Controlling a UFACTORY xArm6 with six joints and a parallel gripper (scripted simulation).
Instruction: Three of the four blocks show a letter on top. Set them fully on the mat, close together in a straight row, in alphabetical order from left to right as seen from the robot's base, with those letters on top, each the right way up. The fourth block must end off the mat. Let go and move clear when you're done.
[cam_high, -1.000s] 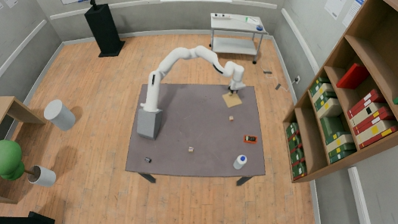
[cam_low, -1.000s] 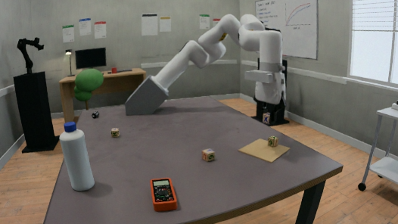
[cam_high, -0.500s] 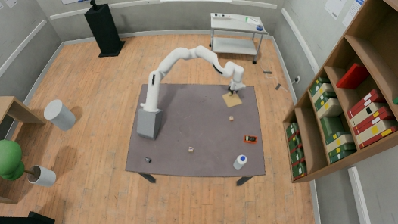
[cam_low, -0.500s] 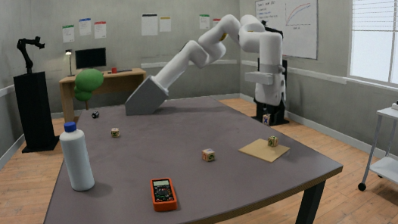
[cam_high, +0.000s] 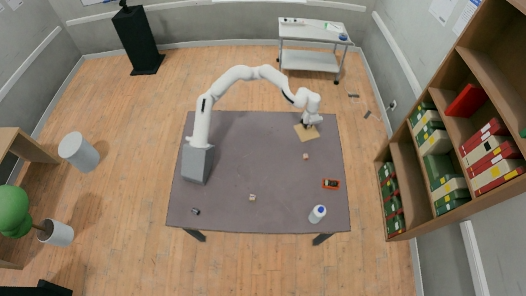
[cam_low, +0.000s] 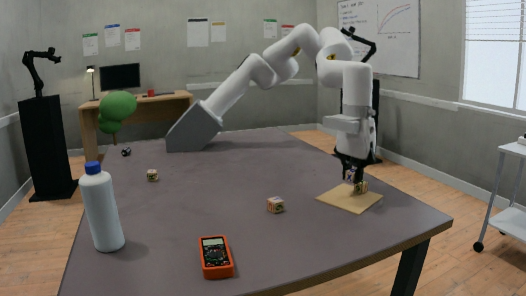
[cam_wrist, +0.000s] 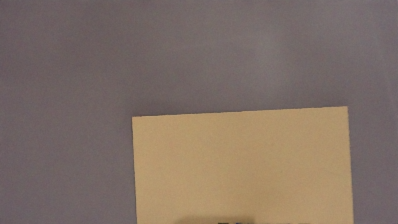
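Now: the tan mat 7 cm below my hand. The rest, counted from my hand: black object 67 cm behind, 62 cm to the right, 6 cm below; then white bottle 61 cm to the right, 4 cm ahead, 2 cm above.
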